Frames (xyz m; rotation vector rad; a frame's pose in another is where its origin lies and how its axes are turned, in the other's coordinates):
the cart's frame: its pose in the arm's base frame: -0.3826 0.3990 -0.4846 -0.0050 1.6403 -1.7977
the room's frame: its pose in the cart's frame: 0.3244 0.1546 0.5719 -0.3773 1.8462 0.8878
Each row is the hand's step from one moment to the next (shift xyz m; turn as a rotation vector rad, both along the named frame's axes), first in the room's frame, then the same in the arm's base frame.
Working: the room's frame: its pose in the arm's base frame: -0.3029 -0.2518 -0.6469 -2.1493 -2.1067 0.3796

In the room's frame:
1: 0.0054 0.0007 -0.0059 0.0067 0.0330 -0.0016
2: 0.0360 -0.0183 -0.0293 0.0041 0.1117 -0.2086
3: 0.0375 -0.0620 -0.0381 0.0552 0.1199 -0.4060
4: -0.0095 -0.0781 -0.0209 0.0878 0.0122 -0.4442
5: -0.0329 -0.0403 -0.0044 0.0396 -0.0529 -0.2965
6: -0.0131 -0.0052 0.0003 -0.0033 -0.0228 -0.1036
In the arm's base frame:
1: 0.0022 0.0059 0.0050 0.0324 0.0058 -0.0074
2: -0.0101 0.0392 0.0291 0.1606 0.0207 0.1726
3: -0.0501 0.0430 0.0484 0.2186 0.0903 0.3554
4: -0.0704 -0.0049 0.0406 0.1242 0.1300 0.4157
5: -0.0381 -0.0310 0.0177 0.0237 0.0698 0.2947
6: -0.0052 -0.0129 0.0023 0.0040 0.0075 0.1058

